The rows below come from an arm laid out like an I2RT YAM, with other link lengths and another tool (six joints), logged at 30 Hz.
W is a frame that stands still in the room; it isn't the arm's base.
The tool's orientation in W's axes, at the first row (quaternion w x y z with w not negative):
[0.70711, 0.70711, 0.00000, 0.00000]
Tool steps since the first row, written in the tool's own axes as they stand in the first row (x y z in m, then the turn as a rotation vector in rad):
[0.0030, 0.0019, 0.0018, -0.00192, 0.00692, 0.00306]
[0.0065, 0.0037, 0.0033, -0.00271, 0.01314, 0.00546]
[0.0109, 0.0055, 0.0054, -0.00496, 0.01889, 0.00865]
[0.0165, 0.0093, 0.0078, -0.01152, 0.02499, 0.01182]
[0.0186, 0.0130, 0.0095, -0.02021, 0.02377, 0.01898]
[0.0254, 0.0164, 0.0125, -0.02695, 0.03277, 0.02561]
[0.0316, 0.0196, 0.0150, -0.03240, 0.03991, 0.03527]
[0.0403, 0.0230, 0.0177, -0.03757, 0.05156, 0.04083]
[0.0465, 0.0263, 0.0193, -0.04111, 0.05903, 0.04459]
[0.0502, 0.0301, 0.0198, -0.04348, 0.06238, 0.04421]
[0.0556, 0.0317, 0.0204, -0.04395, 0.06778, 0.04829]
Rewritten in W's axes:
[0.0030, -0.0018, 0.0019, -0.00192, -0.00306, 0.00692]
[0.0065, -0.0033, 0.0037, -0.00271, -0.00546, 0.01314]
[0.0109, -0.0054, 0.0055, -0.00496, -0.00865, 0.01889]
[0.0165, -0.0078, 0.0093, -0.01152, -0.01182, 0.02499]
[0.0186, -0.0095, 0.0130, -0.02021, -0.01898, 0.02377]
[0.0254, -0.0125, 0.0164, -0.02695, -0.02561, 0.03277]
[0.0316, -0.0150, 0.0196, -0.03240, -0.03527, 0.03991]
[0.0403, -0.0177, 0.0230, -0.03757, -0.04083, 0.05156]
[0.0465, -0.0193, 0.0263, -0.04111, -0.04459, 0.05903]
[0.0502, -0.0198, 0.0301, -0.04348, -0.04421, 0.06238]
[0.0556, -0.0204, 0.0317, -0.04395, -0.04829, 0.06778]

